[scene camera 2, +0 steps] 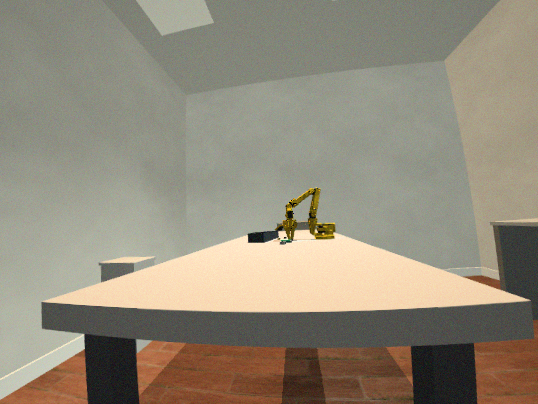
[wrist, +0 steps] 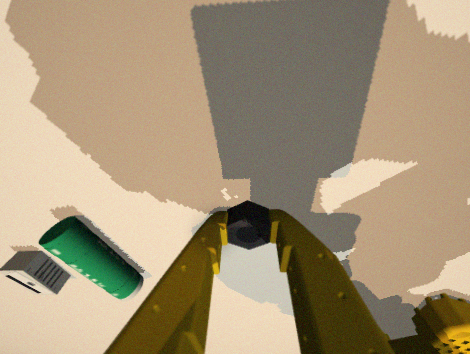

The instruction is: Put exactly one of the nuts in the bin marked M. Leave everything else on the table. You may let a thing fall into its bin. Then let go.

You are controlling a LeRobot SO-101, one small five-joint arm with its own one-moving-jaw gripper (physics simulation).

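Frame: origin at the arm's base, x ahead, y left, z up, level; millimetres.
Seen in the pictures: end effector, tool point: [wrist: 227, 223]; arm's base, origin of the base link: [scene camera 2: 320, 238] [wrist: 392, 319].
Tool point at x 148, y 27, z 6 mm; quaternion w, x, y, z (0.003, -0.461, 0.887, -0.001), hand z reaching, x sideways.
Pixels of each thing's top centre, then the offset from my tool point to it. Level surfaces: height alone.
- black hexagonal nut, middle of its top: [wrist: 248, 235] 7 mm back, 4 mm right, 2 mm up
- dark bin block, middle of its top: [scene camera 2: 264, 231] 137 mm ahead, 103 mm right, 40 mm up
- green cylinder, middle of its top: [wrist: 91, 278] [scene camera 2: 286, 239] 13 mm ahead, 66 mm left, 8 mm up
- small grey block with ridges, middle of its top: [wrist: 28, 284] 26 mm ahead, 112 mm left, 5 mm up
- long table, its level: 6 mm down
A black hexagonal nut [wrist: 248, 221] is between the jaw tips in the wrist view, and both jaws press on its two sides. My gripper [wrist: 248, 232] [scene camera 2: 290, 238] is shut on this nut. In the scene view the jaws point down, with their tips at or close to the table top; the nut is too small to make out there. A dark bin block [scene camera 2: 258, 237] stands left of the gripper in the scene view. No letter M can be read on it. No bin shows in the wrist view.
A green cylinder [wrist: 95, 260] [scene camera 2: 285, 240] lies left of the jaws in the wrist view, beside a small grey block with ridges [wrist: 37, 272]. A yellow perforated object [wrist: 447, 322] is at the lower right. The arm's base [scene camera 2: 325, 231] stands right of the gripper on the long table [scene camera 2: 285, 285].
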